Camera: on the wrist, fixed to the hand. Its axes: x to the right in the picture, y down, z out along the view.
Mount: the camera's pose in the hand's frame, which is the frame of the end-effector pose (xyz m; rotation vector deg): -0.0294 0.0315 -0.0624 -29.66 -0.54 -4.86
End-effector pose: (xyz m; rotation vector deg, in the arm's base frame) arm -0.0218 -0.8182 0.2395 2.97 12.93 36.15
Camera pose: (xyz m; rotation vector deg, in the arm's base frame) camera -0.0771 -0.8114 0.1881 -25.82 2.86 33.73
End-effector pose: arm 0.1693 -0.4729 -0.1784 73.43 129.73 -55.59
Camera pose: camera 0.2128 -0.4349 -0.1293 54.78 135.23 -20.95
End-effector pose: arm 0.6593 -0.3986 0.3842 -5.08 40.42 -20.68
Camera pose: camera 0.6075 -0.3562 0.3486 -35.04 44.35 -14.40
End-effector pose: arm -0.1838 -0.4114 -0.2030 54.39 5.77 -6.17
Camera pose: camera -0.2110 -0.3410 -0.2098 24.50 8.68 -8.90
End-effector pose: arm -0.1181 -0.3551 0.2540 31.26 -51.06 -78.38
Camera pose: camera -0.0483 -0.3314 0.2363 10.22 -28.21 -92.02
